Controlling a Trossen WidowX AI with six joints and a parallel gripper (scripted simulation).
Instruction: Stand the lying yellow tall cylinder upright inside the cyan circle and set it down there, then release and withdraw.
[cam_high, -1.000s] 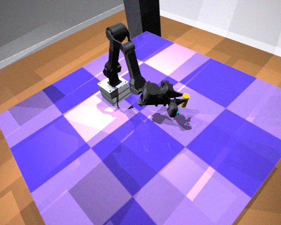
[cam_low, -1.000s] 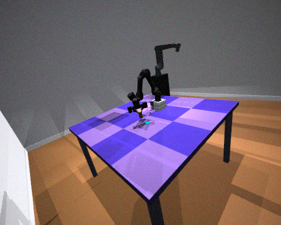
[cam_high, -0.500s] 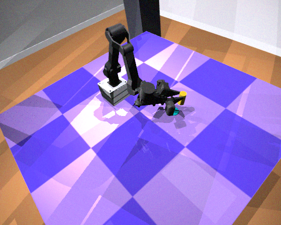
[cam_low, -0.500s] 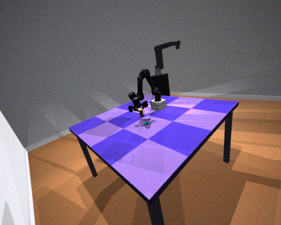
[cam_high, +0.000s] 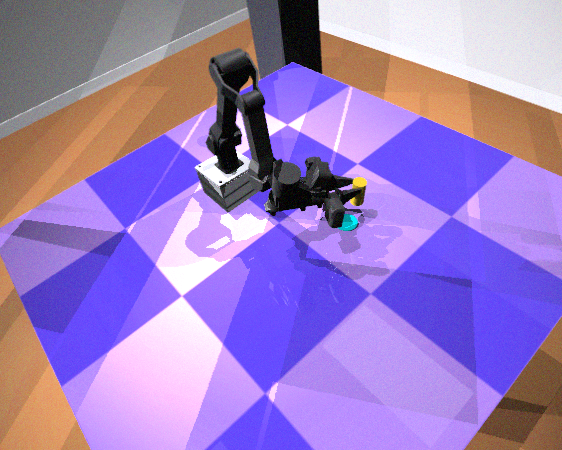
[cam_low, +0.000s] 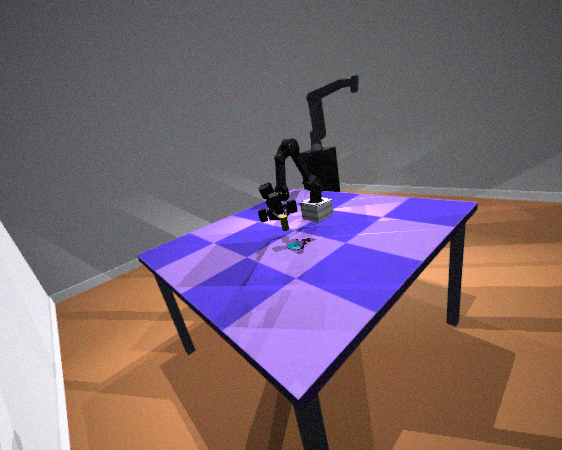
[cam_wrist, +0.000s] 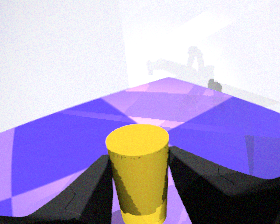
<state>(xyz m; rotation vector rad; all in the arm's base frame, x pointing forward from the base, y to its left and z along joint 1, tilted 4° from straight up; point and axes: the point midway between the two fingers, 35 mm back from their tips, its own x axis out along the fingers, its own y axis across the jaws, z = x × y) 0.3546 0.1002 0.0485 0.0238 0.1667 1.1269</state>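
Now: gripper tip 160 mm above the cyan circle and 30 mm past it. The rest, counted from my gripper tip: yellow cylinder: 20 mm below.
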